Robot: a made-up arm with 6 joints. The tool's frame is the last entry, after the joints.
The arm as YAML. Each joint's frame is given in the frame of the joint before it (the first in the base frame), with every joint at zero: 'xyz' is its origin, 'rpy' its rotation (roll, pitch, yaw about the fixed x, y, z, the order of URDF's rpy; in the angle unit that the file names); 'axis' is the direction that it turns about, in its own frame. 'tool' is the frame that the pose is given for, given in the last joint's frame.
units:
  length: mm
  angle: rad
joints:
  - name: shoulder
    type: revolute
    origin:
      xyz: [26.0, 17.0, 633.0]
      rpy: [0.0, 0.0, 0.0]
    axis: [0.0, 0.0, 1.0]
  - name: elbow
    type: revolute
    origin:
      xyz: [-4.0, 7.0, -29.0]
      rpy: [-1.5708, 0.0, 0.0]
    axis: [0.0, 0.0, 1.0]
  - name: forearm
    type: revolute
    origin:
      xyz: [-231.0, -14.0, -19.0]
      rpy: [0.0, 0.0, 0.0]
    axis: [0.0, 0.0, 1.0]
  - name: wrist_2
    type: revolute
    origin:
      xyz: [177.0, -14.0, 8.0]
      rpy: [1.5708, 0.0, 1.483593]
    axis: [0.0, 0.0, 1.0]
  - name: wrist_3
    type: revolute
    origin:
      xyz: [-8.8, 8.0, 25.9]
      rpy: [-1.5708, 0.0, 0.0]
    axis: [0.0, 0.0, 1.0]
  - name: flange
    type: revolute
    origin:
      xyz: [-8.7, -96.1, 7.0]
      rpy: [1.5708, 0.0, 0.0]
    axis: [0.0, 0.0, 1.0]
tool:
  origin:
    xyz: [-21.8, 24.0, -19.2]
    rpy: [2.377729, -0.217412, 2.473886]
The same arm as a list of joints. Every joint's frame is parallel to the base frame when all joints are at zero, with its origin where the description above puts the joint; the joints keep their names.
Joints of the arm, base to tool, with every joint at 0 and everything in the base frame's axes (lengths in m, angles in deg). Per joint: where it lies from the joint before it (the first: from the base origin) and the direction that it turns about. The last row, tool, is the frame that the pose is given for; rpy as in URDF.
shoulder: axis 0 0 1 xyz 0.026 0.017 0.633
elbow: axis 0 1 0 xyz -0.004 0.007 -0.029
forearm: axis 0 1 0 xyz -0.231 -0.019 0.014
wrist_2: axis 0.9962 0 0.0871 xyz 0.177 0.008 0.014
wrist_3: axis 0 1 0 xyz 0.025 0.008 0.011
flange: axis 0.9962 0 0.0871 xyz 0.095 0.007 0.017
tool: xyz -0.021 0.024 0.02 rpy -126.04 -51.5 76.24

